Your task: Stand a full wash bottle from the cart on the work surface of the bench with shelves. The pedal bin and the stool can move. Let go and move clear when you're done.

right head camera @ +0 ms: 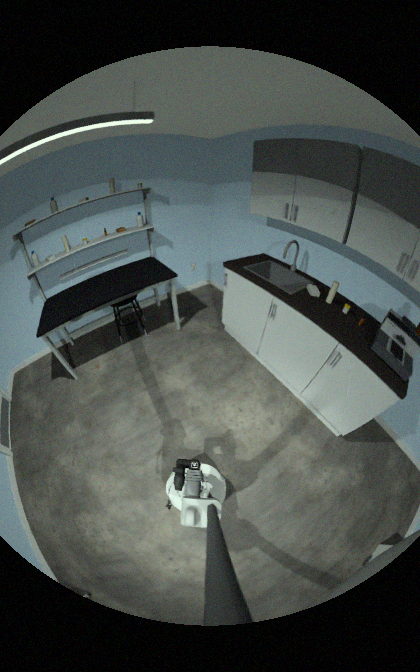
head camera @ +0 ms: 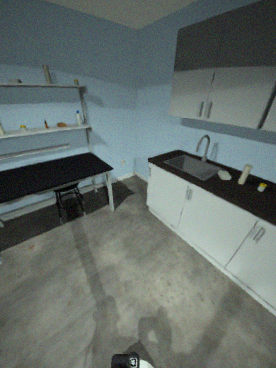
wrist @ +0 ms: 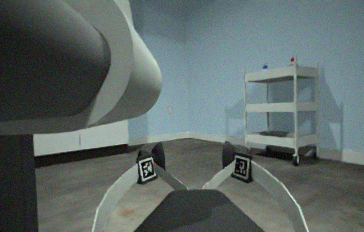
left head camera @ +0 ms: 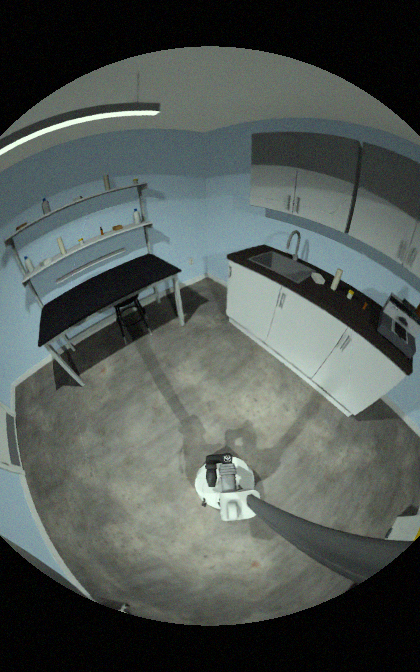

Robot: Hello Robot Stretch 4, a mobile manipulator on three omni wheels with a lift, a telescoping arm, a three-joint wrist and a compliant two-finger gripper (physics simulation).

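Places are measured from the robot's base along level axes (x down, y right, z back), in metres.
Where they show: hand at its tool point: (right head camera: pixel 176 507) (wrist: pixel 193 158) (left head camera: pixel 211 504).
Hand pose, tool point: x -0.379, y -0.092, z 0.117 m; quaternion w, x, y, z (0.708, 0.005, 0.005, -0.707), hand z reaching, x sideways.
Each offset is from my tool point to the top centre of the thing. Level surfaces: height alone.
My gripper (wrist: pixel 193 156) is open and empty in the wrist view, its two fingertips wide apart. A white three-tier cart (wrist: pixel 270 108) stands against the blue wall at the right of the wrist view, well beyond the gripper. A blue cap @(dx -0.399, dy -0.714, dz +1.800 m) (wrist: pixel 265 67) and a red cap @(dx -0.399, dy -0.832, dz +1.521 m) (wrist: pixel 292 59) show above its top tray; the bodies under them are hidden. The bench with shelves has a black work surface @(dx -0.355 m) (head camera: pixel 47 173) (left head camera: pixel 107 290) (right head camera: pixel 107 290) and stands at the left of the head views, far from the gripper. No bottle shows on that work surface.
A black stool (head camera: pixel 70 202) (left head camera: pixel 132 317) (right head camera: pixel 128 315) stands under the bench. Bottles and small items stand on its shelves. A counter with a sink (head camera: pixel 192 167) (left head camera: pixel 282 266) (right head camera: pixel 277 276) is at the right of the head views. A pedal bin cannot be made out.
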